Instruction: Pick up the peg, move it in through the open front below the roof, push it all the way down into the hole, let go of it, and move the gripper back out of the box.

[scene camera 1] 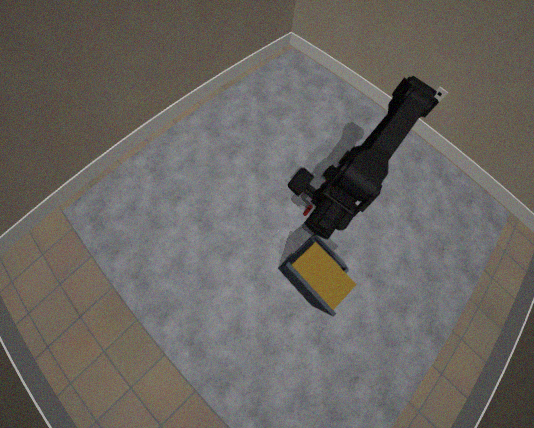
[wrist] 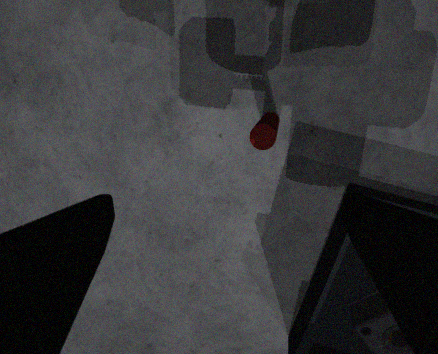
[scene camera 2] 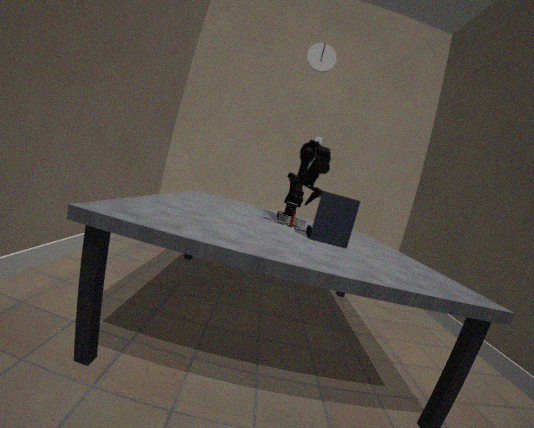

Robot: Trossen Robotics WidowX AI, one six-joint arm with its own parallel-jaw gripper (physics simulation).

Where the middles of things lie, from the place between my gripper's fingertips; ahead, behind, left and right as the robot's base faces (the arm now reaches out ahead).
Right now the box (scene camera 1: 314, 270) is 160 mm to the left of my hand, 80 mm ahead of it and 30 mm below it.
